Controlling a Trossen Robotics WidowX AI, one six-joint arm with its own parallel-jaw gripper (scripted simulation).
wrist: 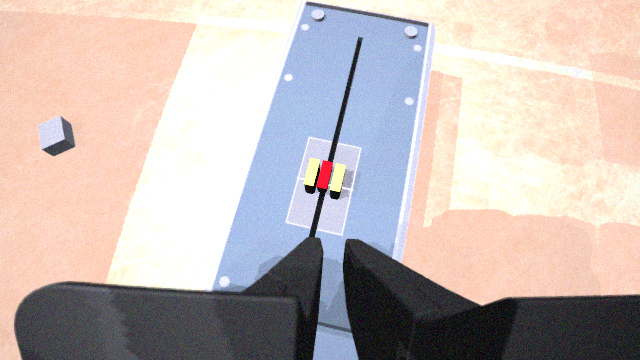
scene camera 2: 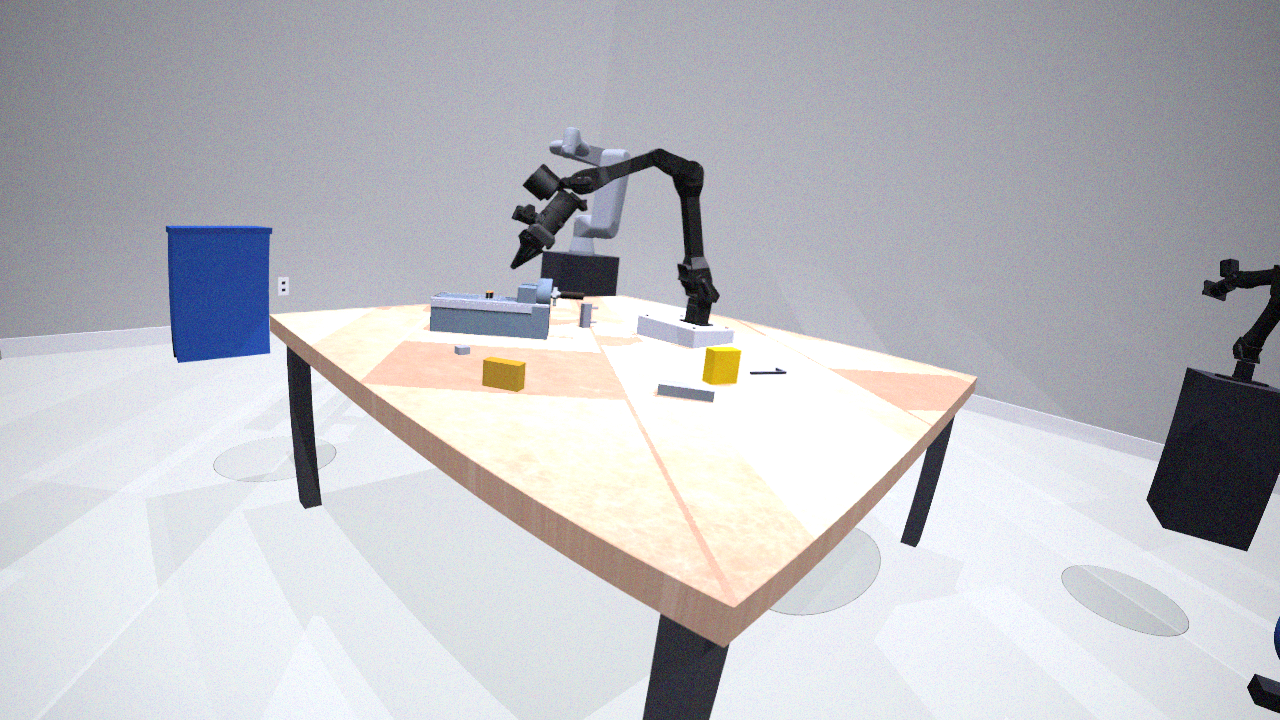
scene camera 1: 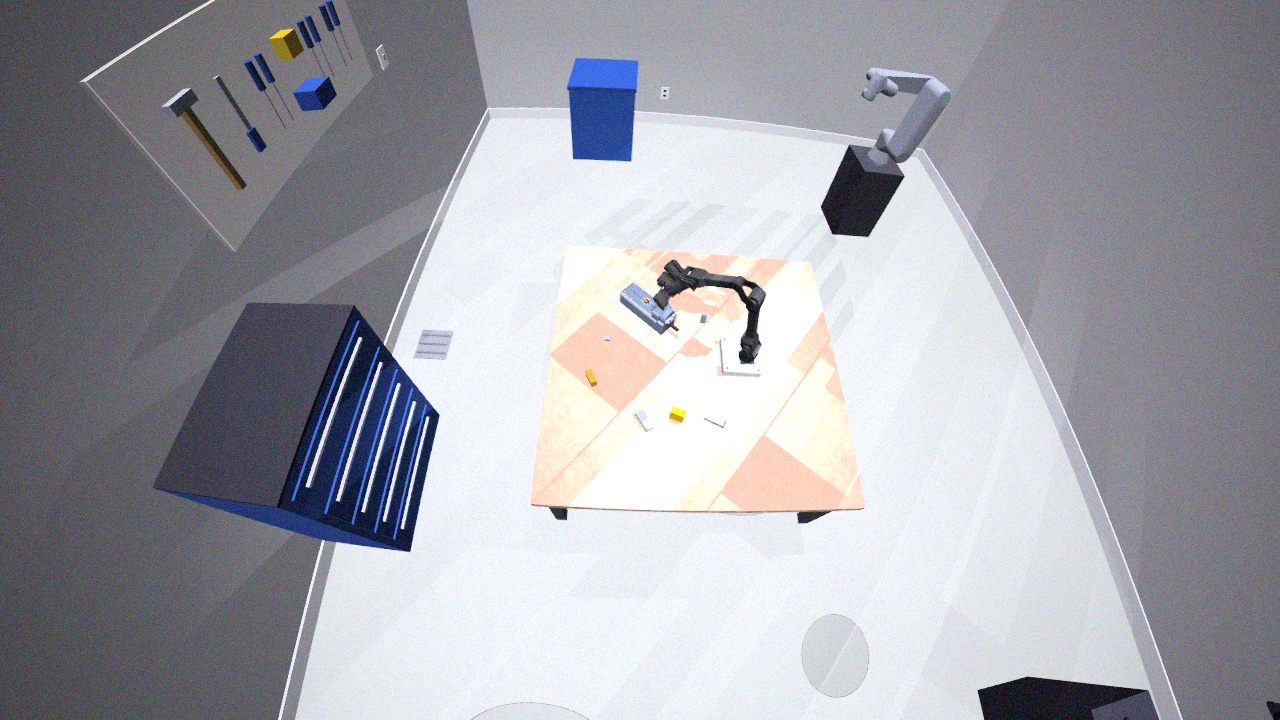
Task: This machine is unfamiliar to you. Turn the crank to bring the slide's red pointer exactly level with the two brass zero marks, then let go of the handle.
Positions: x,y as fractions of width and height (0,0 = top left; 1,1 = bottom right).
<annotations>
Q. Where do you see a slide machine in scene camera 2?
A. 0.41,0.44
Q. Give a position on a slide machine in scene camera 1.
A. At 0.49,0.41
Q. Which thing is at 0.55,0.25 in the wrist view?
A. A slide machine.
</annotations>
